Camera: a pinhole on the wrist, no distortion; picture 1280 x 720 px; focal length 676.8 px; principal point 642.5 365.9 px. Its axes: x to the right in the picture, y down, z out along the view. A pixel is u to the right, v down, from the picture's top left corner.
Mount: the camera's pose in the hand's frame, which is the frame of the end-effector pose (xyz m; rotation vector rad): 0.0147 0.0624 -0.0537 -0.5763 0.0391 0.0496
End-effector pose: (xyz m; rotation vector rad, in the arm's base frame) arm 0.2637 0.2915 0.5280 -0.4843 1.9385 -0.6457
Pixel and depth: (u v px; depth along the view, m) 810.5 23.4 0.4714
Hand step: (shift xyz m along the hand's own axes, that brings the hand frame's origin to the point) 0.1561 0.1240 0.4650
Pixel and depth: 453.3 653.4 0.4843
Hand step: -0.1212 0.4940 0.2471
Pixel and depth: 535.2 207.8 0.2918
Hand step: -0.0208 0.1628 0.2302
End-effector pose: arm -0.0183 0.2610 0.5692 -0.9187 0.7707 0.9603
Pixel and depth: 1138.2 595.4 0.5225
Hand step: 0.3984 0.5095 0.2683
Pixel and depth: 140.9 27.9 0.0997
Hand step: -0.0539 0.0724 0.0607
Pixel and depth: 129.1 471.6 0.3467
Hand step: -0.2429 0.2874 0.2207
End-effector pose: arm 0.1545 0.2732 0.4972 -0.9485 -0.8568 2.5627
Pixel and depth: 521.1 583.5 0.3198
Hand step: -0.0411 0.3209 0.1612
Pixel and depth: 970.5 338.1 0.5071
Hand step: 0.2729 0.3304 0.3700
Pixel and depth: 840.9 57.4 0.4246
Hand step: 0.1599 0.1364 0.4009
